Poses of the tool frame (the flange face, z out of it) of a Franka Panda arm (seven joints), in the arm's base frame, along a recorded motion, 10 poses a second.
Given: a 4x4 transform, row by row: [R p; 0 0 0 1], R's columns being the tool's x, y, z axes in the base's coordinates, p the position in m. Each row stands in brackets.
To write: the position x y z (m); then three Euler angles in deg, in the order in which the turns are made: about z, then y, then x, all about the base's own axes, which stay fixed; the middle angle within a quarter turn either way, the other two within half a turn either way. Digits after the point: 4 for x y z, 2 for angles.
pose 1, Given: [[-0.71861, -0.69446, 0.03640, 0.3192], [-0.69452, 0.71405, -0.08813, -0.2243], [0.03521, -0.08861, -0.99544, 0.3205], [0, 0, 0, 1]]
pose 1, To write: 0.3192, -0.2243, 0.3205, 135.98, 2.09, 174.94
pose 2, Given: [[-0.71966, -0.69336, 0.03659, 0.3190], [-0.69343, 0.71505, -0.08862, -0.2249], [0.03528, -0.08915, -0.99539, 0.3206], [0, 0, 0, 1]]
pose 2, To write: 0.3190, -0.2249, 0.3206, 136.07, 2.10, 174.91
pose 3, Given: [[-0.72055, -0.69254, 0.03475, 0.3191], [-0.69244, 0.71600, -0.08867, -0.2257], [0.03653, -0.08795, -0.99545, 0.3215], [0, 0, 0, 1]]
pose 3, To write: 0.3191, -0.2257, 0.3215, 136.14, 1.99, 174.91
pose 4, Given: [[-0.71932, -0.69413, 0.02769, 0.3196], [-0.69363, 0.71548, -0.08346, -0.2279], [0.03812, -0.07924, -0.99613, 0.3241], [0, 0, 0, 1]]
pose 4, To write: 0.3196, -0.2279, 0.3241, 136.02, 1.59, 175.21
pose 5, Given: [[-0.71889, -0.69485, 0.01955, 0.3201], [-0.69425, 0.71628, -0.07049, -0.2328], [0.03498, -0.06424, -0.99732, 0.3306], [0, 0, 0, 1]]
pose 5, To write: 0.3201, -0.2328, 0.3306, 135.97, 1.12, 175.96
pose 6, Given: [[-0.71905, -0.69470, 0.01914, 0.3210], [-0.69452, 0.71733, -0.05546, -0.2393], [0.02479, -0.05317, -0.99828, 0.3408], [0, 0, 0, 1]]
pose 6, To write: 0.3210, -0.2393, 0.3408, 135.99, 1.10, 176.82
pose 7, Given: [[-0.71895, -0.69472, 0.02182, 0.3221], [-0.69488, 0.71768, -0.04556, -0.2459], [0.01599, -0.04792, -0.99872, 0.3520], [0, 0, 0, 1]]
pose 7, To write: 0.3221, -0.2459, 0.3520, 135.98, 1.25, 177.39
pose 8, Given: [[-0.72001, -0.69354, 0.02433, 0.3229], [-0.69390, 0.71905, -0.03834, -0.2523], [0.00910, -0.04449, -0.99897, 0.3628], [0, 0, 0, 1]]
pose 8, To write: 0.3229, -0.2523, 0.3628, 136.07, 1.39, 177.80
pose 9, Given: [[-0.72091, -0.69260, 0.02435, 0.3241], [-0.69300, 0.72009, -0.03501, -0.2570], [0.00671, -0.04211, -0.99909, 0.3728], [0, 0, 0, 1]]
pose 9, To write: 0.3241, -0.2570, 0.3728, 136.15, 1.40, 177.99
